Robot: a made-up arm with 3 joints.
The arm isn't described. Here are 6 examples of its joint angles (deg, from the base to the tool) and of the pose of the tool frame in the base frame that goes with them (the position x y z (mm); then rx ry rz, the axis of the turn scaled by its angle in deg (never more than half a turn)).
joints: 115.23 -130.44 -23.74
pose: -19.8 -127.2 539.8 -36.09 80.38 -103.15
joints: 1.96 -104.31 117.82
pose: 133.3 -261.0 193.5 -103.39 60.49 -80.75
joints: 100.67 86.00 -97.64
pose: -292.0 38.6 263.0 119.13 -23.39 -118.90
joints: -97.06 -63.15 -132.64
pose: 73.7 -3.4 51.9 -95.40 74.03 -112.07
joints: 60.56 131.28 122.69
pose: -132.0 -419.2 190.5 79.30 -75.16 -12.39
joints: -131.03 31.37 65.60
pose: -286.3 212.1 -165.7 127.53 60.86 -67.67
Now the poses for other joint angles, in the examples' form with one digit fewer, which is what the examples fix.
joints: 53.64 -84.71 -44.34
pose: 106 -298 239 -10.3 86.3 -4.1
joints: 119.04 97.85 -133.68
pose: -295 -53 269 80.8 -52.1 -79.0
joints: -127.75 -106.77 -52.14
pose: 52 344 108 -109.0 -14.1 -130.7
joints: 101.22 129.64 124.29
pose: -139 -285 447 44.4 -70.1 11.1
